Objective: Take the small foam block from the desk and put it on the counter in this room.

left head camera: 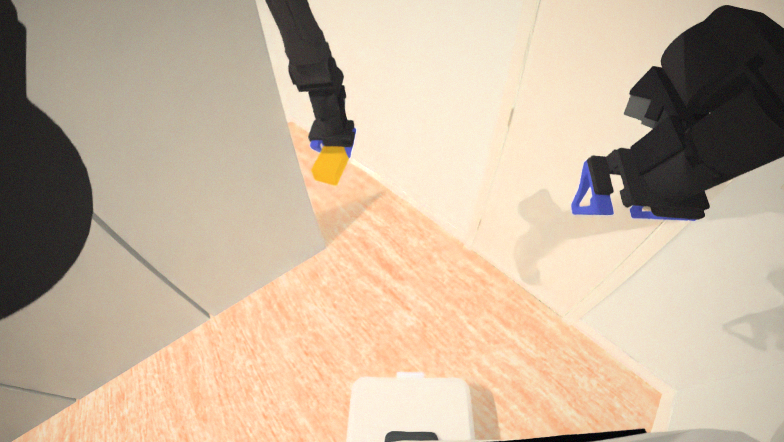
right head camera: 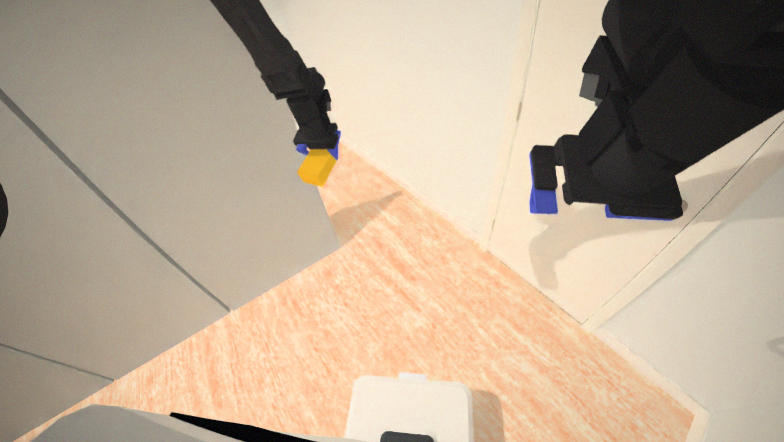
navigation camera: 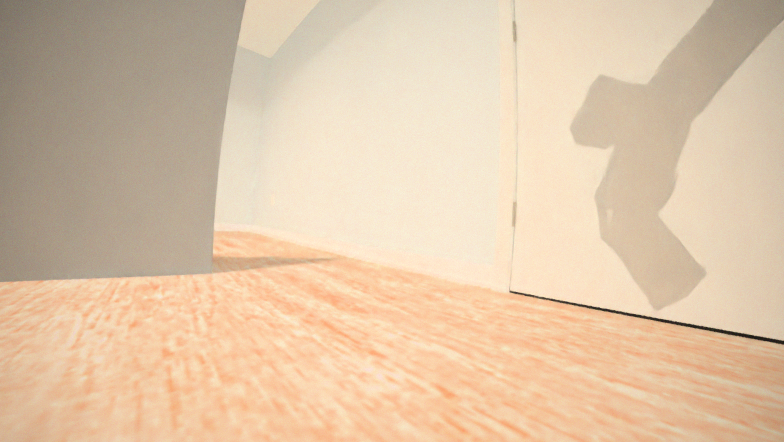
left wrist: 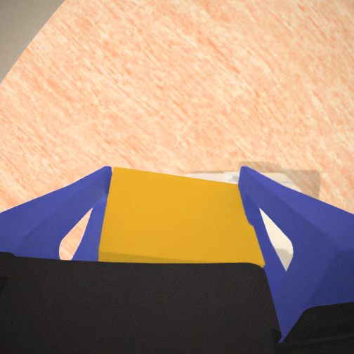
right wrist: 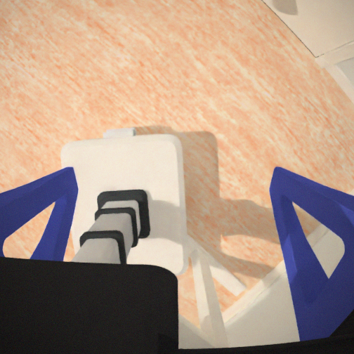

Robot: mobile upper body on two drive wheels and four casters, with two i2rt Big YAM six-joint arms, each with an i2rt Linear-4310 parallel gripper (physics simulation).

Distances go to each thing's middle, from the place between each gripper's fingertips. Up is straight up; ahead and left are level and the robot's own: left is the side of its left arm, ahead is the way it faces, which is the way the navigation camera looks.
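There is the foam block [left head camera: 331, 162], 13 cm below my right hand, 30 cm ahead of it and 46 cm to the left of it.
Counted from my left hand, the block is 1 cm above, 1 cm to the left and 5 cm behind.
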